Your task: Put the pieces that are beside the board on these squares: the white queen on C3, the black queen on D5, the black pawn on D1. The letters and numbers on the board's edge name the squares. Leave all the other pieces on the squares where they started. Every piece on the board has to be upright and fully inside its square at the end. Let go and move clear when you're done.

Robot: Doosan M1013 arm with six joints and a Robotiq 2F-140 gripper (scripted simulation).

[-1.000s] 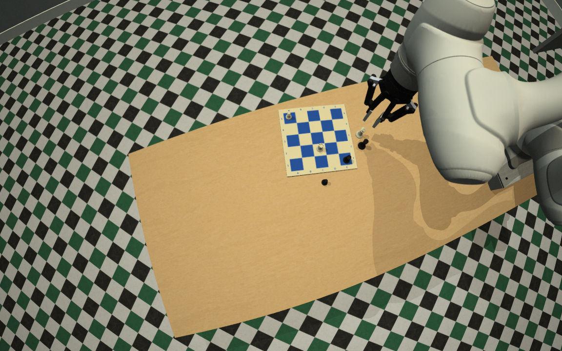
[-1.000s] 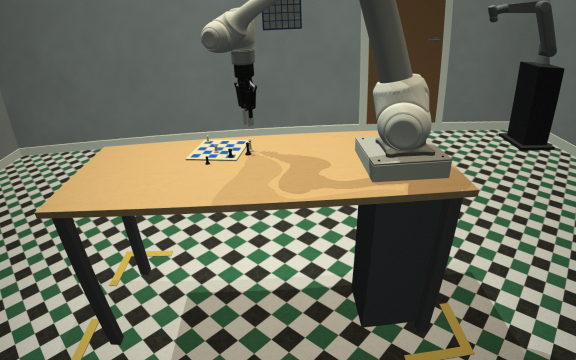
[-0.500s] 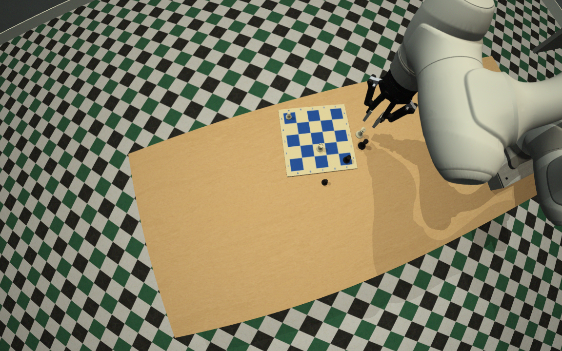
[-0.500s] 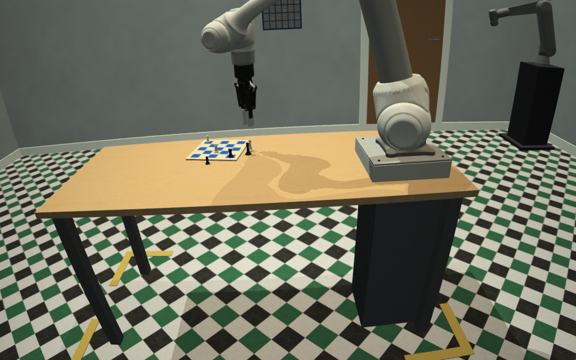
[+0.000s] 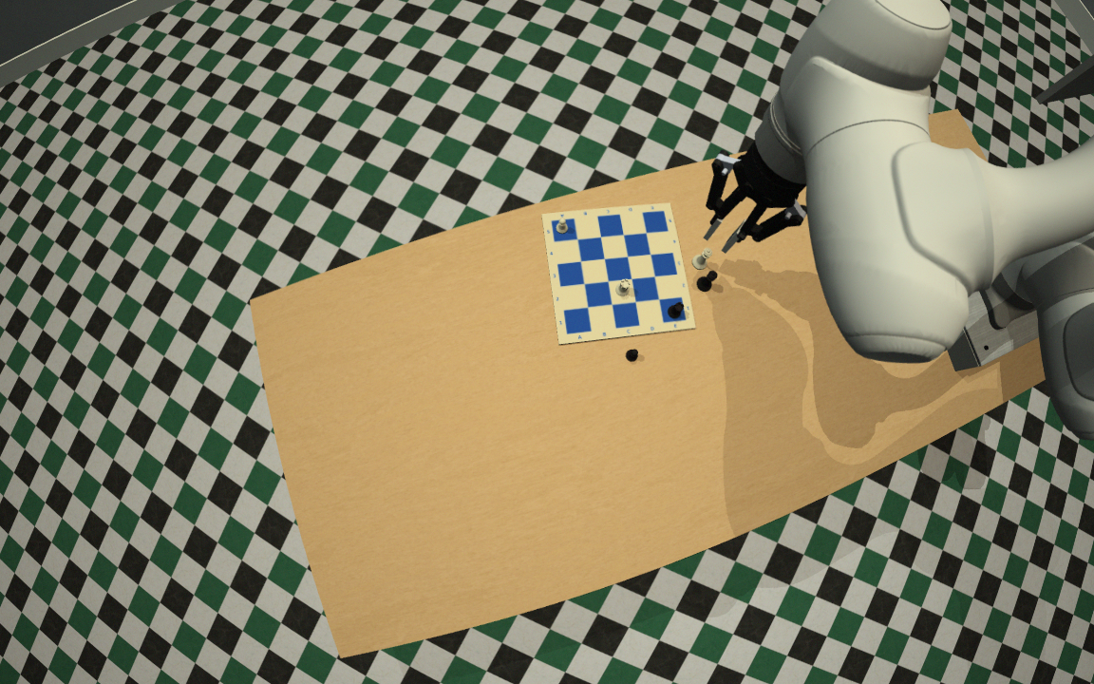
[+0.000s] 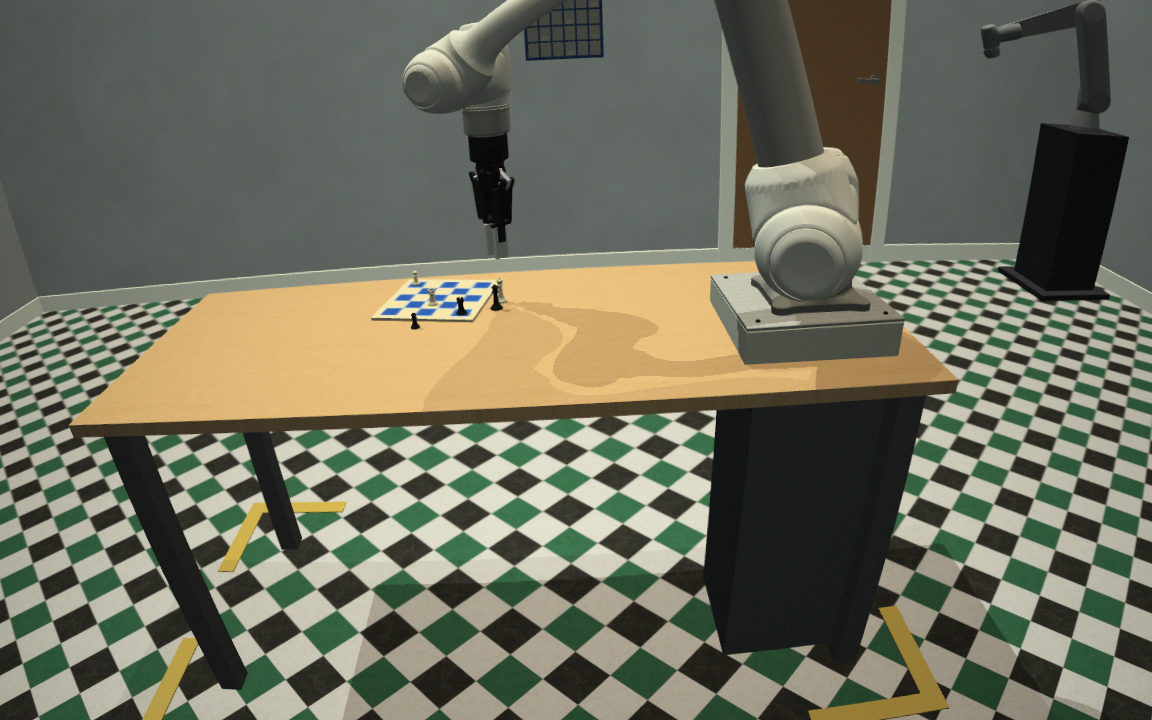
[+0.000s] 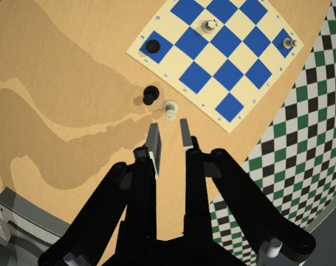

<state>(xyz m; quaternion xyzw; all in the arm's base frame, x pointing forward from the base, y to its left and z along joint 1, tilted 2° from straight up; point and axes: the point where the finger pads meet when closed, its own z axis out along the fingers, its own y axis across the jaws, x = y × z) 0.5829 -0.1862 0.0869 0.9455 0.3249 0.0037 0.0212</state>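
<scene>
Now: hand 11 cm above the white queen. From my hand the other things lie so: cream board: 14 cm ahead, 2 cm to the right, 13 cm below; then black queen: 1 cm ahead, 4 cm to the left, 11 cm below; then black pawn: 16 cm ahead, 11 cm to the left, 12 cm below.
</scene>
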